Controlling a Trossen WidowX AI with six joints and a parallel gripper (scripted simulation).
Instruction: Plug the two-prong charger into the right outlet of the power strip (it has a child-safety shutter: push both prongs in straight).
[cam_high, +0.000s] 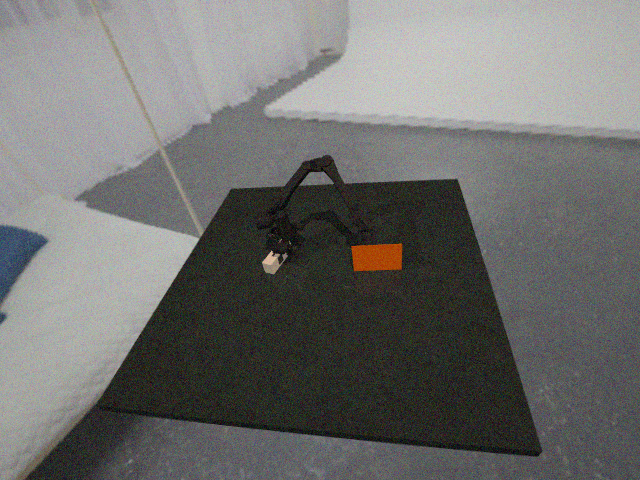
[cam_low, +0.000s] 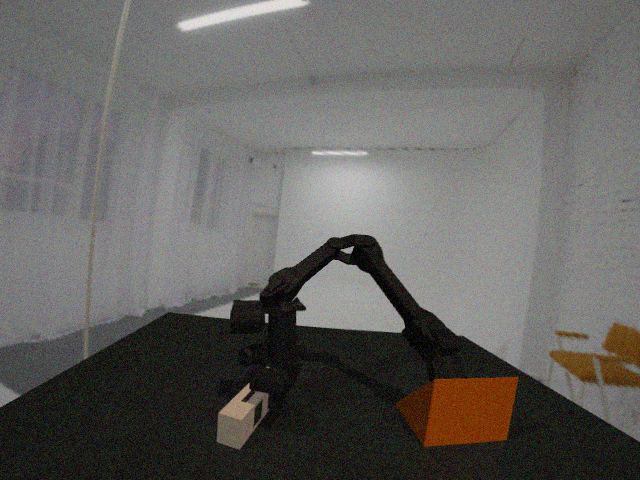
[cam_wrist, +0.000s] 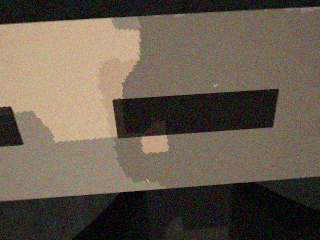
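Now: gripper tip 20 mm short of the dark two-prong charger, 10 mm to the left of it and 10 mm below it.
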